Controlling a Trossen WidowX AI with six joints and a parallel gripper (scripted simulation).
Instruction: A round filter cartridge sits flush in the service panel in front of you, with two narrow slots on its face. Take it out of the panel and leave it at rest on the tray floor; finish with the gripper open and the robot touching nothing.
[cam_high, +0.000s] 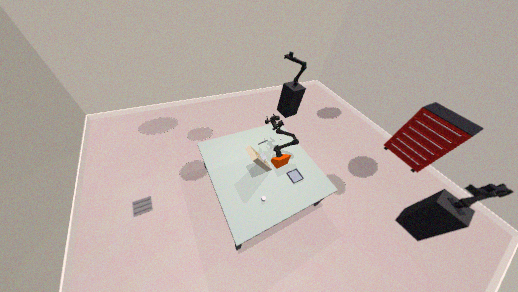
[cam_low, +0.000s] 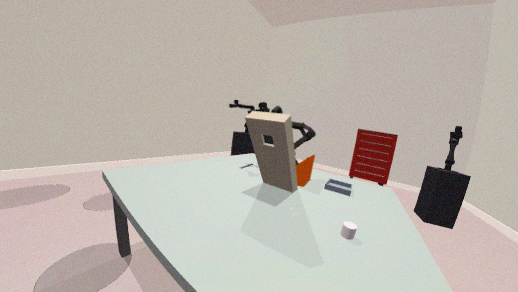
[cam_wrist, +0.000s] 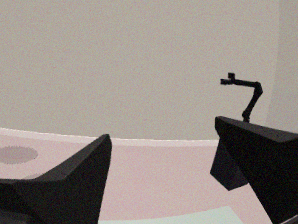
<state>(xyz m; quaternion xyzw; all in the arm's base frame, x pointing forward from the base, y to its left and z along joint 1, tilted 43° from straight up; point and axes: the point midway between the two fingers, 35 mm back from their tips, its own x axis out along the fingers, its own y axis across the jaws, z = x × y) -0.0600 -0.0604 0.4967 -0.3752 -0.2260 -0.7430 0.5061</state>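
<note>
Right now my gripper tip is 440 mm short of the white cylindrical tool, 380 mm to the right of it and 130 mm above it. Round my gripper tip: grey tray 40 mm ahead, 710 mm to the left, 400 mm below.
</note>
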